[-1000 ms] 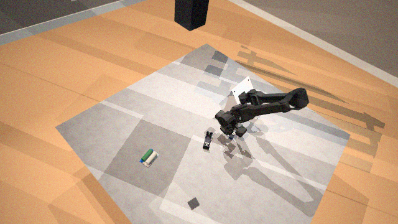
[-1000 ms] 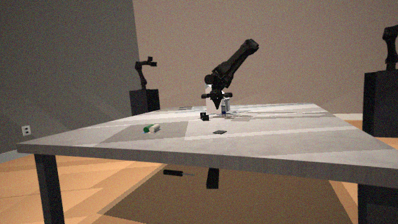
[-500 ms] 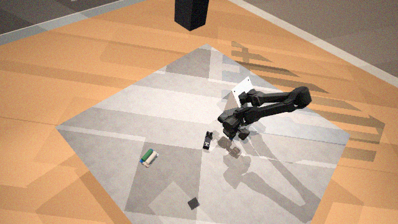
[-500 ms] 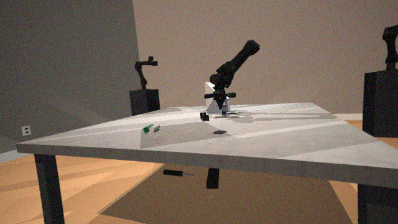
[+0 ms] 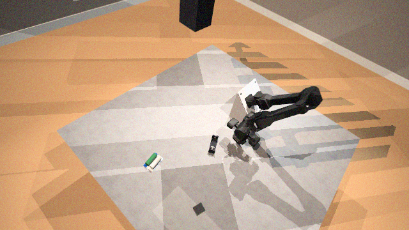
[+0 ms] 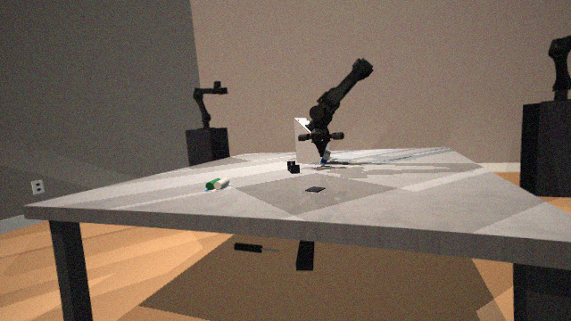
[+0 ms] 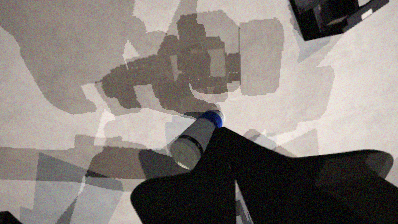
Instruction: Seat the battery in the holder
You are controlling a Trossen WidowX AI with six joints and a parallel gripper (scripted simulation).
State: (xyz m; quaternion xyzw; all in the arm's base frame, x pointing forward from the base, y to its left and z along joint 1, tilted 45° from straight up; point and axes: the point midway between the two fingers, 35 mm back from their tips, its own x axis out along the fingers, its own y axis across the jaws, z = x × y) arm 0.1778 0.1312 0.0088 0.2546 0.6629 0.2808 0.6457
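My gripper tip is 10 mm to the right of the battery and 10 mm above it.
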